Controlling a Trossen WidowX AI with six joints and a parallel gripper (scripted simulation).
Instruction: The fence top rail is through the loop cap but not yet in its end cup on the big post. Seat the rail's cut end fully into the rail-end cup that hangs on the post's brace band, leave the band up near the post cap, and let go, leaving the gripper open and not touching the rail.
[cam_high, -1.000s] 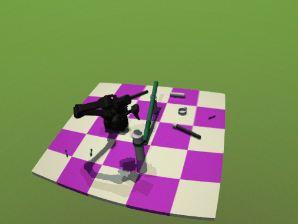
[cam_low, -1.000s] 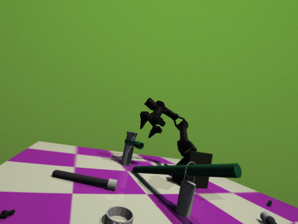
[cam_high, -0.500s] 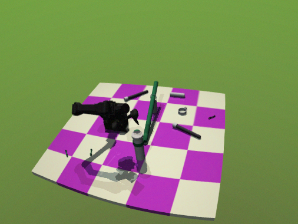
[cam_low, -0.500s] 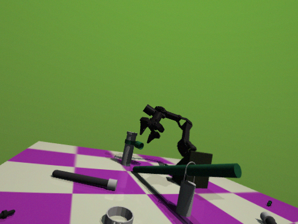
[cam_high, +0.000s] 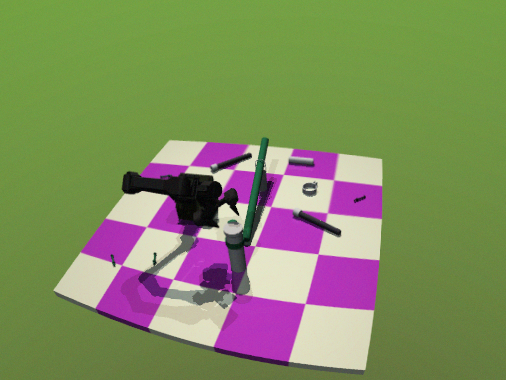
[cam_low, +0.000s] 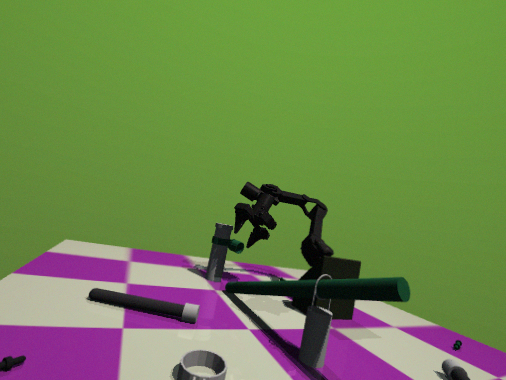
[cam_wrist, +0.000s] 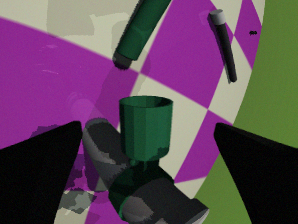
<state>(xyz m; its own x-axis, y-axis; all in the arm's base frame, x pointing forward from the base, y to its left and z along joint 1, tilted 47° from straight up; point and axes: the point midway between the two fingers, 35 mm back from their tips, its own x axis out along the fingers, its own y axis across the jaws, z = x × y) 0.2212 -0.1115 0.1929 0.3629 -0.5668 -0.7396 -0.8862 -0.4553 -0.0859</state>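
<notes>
Now: the green rail-end cup 20 mm ahead of my gripper tip, 20 mm to the right of it and 20 mm below it. Round my gripper tip: grey loop-cap post: 60 mm ahead, 430 mm to the left, 60 mm below; then short grey tube: 230 mm ahead, 660 mm to the left, 140 mm below.
</notes>
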